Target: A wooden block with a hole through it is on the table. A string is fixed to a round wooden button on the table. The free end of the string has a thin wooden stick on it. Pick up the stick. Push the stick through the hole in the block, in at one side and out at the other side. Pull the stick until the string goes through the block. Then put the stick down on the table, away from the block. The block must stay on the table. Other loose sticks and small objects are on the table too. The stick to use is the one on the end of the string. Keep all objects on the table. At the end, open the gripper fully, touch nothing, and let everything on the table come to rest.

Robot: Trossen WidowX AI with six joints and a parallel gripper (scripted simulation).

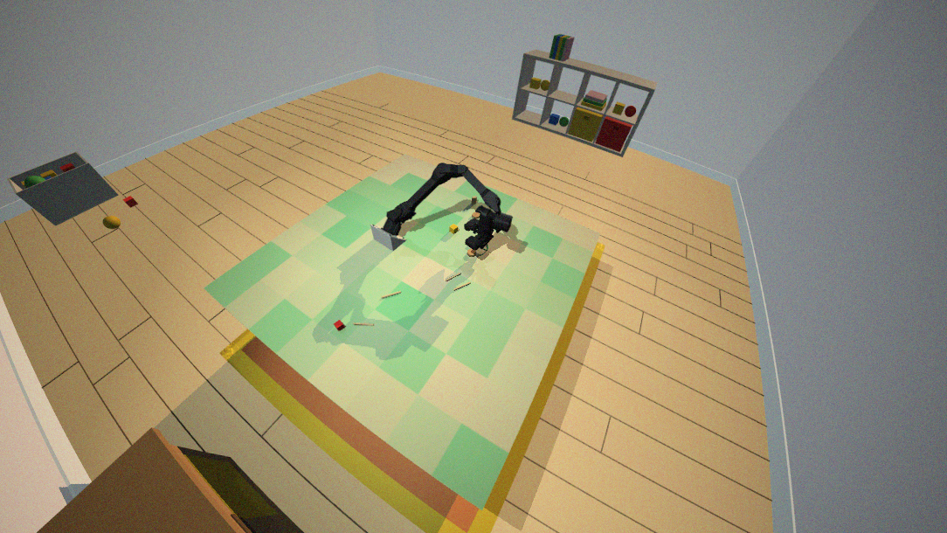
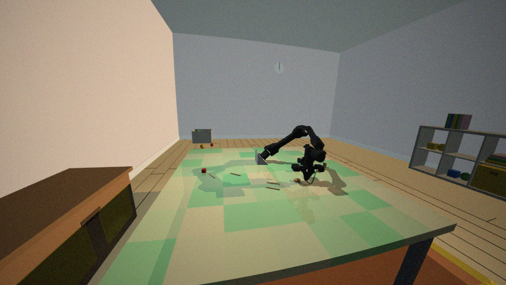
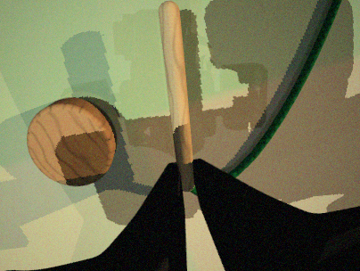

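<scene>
Now: the wooden disc 3 cm behind my gripper tip, 4 cm to the right of it and 1 cm below it. Round my gripper tip: thin wooden stick (1 cm behind); then round wooden button (13 cm behind, 20 cm to the left, 1 cm below); then yellow wooden block (17 cm behind, 4 cm to the left).
</scene>
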